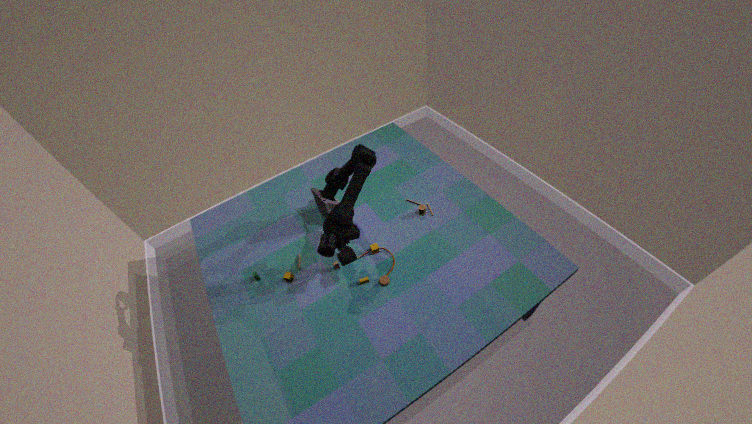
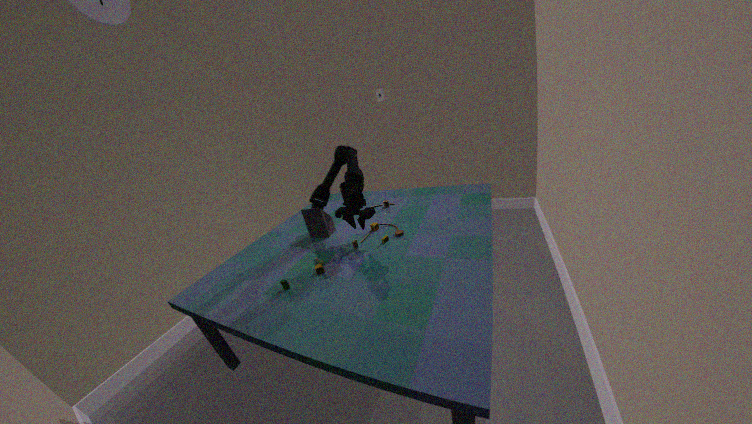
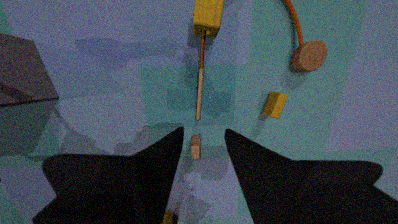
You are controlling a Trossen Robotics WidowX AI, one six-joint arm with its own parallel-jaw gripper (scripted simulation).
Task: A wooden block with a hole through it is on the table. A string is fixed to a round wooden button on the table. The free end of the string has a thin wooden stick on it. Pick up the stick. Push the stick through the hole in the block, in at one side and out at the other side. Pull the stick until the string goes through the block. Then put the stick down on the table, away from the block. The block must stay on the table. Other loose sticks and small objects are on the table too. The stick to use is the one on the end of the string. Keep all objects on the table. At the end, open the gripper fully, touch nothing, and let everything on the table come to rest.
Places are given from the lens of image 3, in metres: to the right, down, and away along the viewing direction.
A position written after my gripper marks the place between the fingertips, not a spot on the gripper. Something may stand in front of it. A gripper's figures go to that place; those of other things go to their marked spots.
my gripper (image 3: 204,132): 0.01, 0.02, 0.11
round wooden button (image 3: 309,57): 0.15, -0.07, 0.14
